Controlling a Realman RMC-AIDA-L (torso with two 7-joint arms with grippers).
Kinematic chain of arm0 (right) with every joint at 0, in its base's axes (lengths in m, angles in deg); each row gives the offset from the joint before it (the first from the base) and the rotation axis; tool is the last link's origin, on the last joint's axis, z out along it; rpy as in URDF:
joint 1: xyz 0 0 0.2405 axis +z
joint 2: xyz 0 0 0 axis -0.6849 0.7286 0
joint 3: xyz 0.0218 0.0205 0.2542 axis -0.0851 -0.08 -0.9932
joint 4: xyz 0 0 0 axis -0.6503 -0.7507 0.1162
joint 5: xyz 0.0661 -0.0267 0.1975 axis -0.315 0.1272 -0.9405
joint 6: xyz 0 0 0 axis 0.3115 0.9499 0.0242
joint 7: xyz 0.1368 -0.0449 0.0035 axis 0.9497 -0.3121 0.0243
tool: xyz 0 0 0 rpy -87.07 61.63 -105.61
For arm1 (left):
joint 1: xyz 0 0 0.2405 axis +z
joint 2: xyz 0 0 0 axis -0.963 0.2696 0
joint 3: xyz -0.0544 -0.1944 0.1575 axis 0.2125 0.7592 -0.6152
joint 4: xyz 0 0 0 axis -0.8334 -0.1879 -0.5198
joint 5: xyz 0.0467 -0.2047 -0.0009 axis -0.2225 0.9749 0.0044
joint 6: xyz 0 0 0 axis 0.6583 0.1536 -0.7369
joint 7: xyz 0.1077 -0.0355 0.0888 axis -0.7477 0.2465 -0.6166
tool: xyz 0 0 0 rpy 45.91 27.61 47.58
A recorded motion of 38 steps. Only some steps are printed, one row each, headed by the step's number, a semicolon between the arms.
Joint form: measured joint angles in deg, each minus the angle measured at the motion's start. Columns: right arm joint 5, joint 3, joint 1, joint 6, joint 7, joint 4, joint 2; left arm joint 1, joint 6, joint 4, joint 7, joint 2, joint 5, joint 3.
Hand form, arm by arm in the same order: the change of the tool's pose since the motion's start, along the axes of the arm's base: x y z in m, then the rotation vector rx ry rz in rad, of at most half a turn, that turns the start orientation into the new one. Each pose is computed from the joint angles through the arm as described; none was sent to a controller.
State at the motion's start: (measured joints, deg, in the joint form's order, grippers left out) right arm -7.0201 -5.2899 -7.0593 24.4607 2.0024 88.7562 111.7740; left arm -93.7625 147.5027 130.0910 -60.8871 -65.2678 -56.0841 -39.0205
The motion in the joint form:
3: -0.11 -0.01 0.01 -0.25 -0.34 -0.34 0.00; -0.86 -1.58 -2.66 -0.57 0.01 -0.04 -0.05
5: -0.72 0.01 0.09 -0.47 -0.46 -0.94 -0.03; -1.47 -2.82 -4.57 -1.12 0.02 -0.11 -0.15
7: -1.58 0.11 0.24 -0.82 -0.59 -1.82 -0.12; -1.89 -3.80 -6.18 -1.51 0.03 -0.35 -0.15
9: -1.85 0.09 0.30 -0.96 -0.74 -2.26 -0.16; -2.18 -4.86 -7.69 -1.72 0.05 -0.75 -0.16
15: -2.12 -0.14 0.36 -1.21 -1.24 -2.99 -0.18; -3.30 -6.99 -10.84 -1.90 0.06 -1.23 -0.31
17: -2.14 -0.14 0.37 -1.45 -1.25 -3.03 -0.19; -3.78 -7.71 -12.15 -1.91 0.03 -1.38 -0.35
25: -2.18 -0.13 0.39 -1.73 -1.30 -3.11 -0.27; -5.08 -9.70 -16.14 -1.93 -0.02 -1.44 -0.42
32: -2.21 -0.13 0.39 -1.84 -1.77 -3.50 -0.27; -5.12 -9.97 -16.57 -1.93 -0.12 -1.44 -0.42
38: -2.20 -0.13 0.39 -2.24 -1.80 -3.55 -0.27; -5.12 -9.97 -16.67 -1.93 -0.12 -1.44 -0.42
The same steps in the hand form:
3: 0.0008 0.0001 -0.0007 -0.0023 0.0018 0.0023; -0.0044 0.0036 -0.0049 -0.0073 0.0024 0.0006
5: 0.0010 -0.0001 -0.0024 -0.0076 0.0110 -0.0016; -0.0075 0.0062 -0.0084 -0.0133 0.0062 -0.0023
7: 0.0014 -0.0003 -0.0047 -0.0145 0.0227 -0.0067; -0.0112 0.0078 -0.0109 -0.0170 0.0119 -0.0006
9: 0.0020 -0.0004 -0.0055 -0.0177 0.0263 -0.0091; -0.0156 0.0090 -0.0128 -0.0169 0.0197 0.0033
15: 0.0037 -0.0004 -0.0064 -0.0220 0.0317 -0.0113; -0.0208 0.0134 -0.0180 -0.0180 0.0294 0.0050
17: 0.0036 0.0002 -0.0065 -0.0187 0.0326 -0.0097; -0.0228 0.0147 -0.0204 -0.0202 0.0319 0.0082
25: 0.0039 0.0010 -0.0062 -0.0150 0.0328 -0.0075; -0.0294 0.0172 -0.0281 -0.0287 0.0337 0.0233
32: 0.0051 0.0007 -0.0069 -0.0205 0.0325 -0.0053; -0.0303 0.0169 -0.0296 -0.0295 0.0323 0.0261
38: 0.0051 0.0016 -0.0071 -0.0150 0.0335 -0.0023; -0.0307 0.0167 -0.0298 -0.0304 0.0323 0.0276

